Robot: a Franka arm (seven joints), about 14 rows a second.
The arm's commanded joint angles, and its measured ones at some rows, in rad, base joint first. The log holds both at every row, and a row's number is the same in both.
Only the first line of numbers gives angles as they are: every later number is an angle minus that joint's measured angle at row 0.
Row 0, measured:
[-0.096, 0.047, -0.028, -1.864, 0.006, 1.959, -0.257]
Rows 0 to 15, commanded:
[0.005, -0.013, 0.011, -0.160, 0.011, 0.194, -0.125]
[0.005, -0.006, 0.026, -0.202, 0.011, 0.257, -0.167]
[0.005, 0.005, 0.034, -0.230, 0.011, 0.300, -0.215]
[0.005, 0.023, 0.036, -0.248, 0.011, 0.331, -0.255]
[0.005, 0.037, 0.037, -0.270, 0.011, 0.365, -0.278]
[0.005, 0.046, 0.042, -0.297, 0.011, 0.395, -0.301]
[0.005, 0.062, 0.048, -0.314, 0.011, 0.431, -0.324]
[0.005, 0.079, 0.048, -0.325, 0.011, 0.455, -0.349]
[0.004, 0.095, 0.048, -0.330, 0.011, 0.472, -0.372]
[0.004, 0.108, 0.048, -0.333, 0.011, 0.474, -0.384]
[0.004, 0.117, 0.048, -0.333, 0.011, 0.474, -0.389]
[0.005, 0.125, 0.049, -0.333, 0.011, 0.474, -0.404]
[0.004, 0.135, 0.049, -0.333, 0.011, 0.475, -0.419]
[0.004, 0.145, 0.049, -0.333, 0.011, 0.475, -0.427]
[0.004, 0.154, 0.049, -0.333, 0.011, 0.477, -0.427]
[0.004, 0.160, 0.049, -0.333, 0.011, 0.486, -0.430]
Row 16, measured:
[0.002, 0.147, 0.050, -0.330, 0.000, 0.460, -0.400]
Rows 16 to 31, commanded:
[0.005, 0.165, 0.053, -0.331, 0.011, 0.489, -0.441]
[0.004, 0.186, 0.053, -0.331, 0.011, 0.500, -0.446]
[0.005, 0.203, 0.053, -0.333, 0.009, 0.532, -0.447]
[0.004, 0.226, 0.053, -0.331, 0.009, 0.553, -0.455]
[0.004, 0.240, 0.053, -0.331, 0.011, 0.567, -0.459]
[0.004, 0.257, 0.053, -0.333, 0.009, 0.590, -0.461]
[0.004, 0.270, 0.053, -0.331, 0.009, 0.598, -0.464]
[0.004, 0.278, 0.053, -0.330, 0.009, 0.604, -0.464]
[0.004, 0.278, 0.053, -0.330, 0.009, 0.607, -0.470]
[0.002, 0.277, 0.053, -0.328, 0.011, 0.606, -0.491]
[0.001, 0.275, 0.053, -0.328, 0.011, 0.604, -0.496]
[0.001, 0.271, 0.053, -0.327, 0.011, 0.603, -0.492]
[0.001, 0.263, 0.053, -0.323, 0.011, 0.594, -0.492]
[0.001, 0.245, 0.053, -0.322, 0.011, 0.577, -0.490]
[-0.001, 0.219, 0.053, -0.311, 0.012, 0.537, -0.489]
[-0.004, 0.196, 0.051, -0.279, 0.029, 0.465, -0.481]
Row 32, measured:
[0.002, 0.261, 0.053, -0.310, 0.002, 0.567, -0.466]
